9 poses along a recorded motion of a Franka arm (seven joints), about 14 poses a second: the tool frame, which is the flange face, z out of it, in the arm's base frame.
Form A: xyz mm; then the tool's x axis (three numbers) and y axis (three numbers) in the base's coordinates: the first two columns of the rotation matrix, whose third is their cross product.
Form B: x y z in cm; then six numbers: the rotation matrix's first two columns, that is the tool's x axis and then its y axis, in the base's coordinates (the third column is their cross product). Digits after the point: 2 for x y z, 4 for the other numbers.
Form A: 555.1 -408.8 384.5 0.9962 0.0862 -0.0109 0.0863 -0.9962 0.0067
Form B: 55.51 -40.88 38.45 0.9962 0.0862 -0.0109 0.0863 -0.9962 0.0067
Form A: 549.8 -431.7 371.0 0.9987 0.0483 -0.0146 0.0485 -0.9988 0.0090
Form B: 54.98 -43.17 37.10 0.9987 0.0483 -0.0146 0.0485 -0.9988 0.0090
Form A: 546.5 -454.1 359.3 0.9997 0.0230 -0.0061 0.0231 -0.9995 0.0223
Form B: 54.65 -45.41 35.93 0.9997 0.0230 -0.0061 0.0231 -0.9995 0.0223
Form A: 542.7 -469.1 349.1 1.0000 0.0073 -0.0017 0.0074 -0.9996 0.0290
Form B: 54.27 -46.91 34.91 1.0000 0.0073 -0.0017 0.0074 -0.9996 0.0290
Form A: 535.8 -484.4 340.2 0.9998 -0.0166 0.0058 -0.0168 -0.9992 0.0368
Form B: 53.58 -48.44 34.02 0.9998 -0.0166 0.0058 -0.0168 -0.9992 0.0368
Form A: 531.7 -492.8 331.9 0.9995 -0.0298 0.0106 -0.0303 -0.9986 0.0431
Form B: 53.17 -49.28 33.19 0.9995 -0.0298 0.0106 -0.0303 -0.9986 0.0431
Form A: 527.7 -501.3 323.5 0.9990 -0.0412 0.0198 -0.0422 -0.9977 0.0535
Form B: 52.77 -50.13 32.35 0.9990 -0.0412 0.0198 -0.0422 -0.9977 0.0535
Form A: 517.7 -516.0 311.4 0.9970 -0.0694 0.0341 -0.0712 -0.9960 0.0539
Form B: 51.77 -51.60 31.14 0.9970 -0.0694 0.0341 -0.0712 -0.9960 0.0539
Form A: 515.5 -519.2 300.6 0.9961 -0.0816 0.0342 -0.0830 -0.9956 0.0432
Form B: 51.55 -51.92 30.06 0.9961 -0.0816 0.0342 -0.0830 -0.9956 0.0432
